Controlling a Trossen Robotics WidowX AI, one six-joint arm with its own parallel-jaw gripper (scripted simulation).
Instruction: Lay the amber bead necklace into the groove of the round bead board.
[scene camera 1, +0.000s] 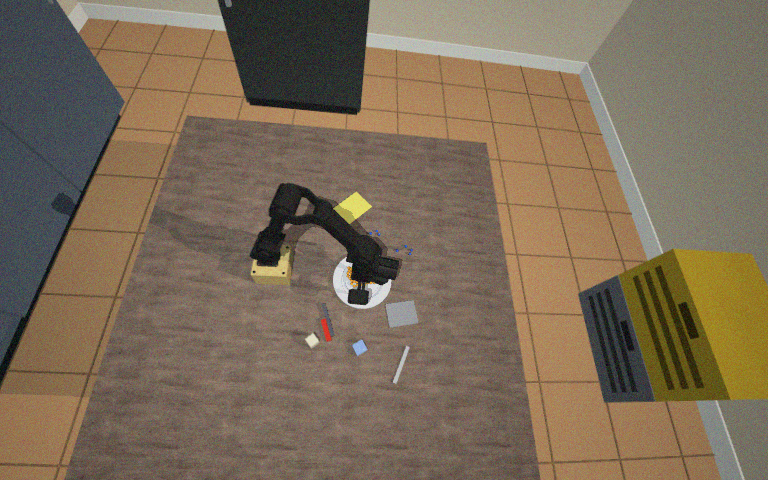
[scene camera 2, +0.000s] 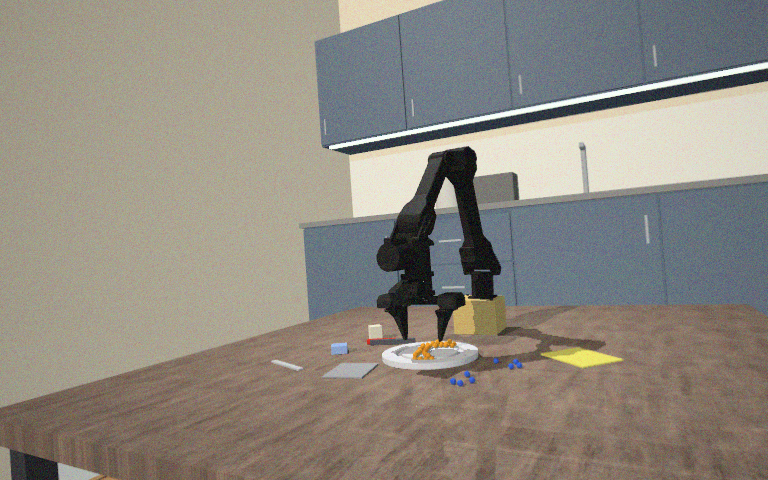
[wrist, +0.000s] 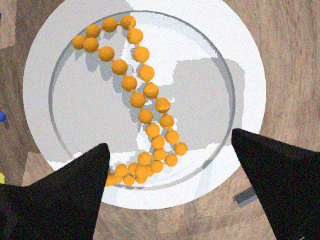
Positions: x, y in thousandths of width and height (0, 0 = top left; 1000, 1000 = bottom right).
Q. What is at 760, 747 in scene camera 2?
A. A yellow sheet.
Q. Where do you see a grey square tile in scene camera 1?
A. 527, 653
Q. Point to my gripper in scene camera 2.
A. At 550, 709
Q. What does my gripper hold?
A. Nothing.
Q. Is my gripper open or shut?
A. Open.
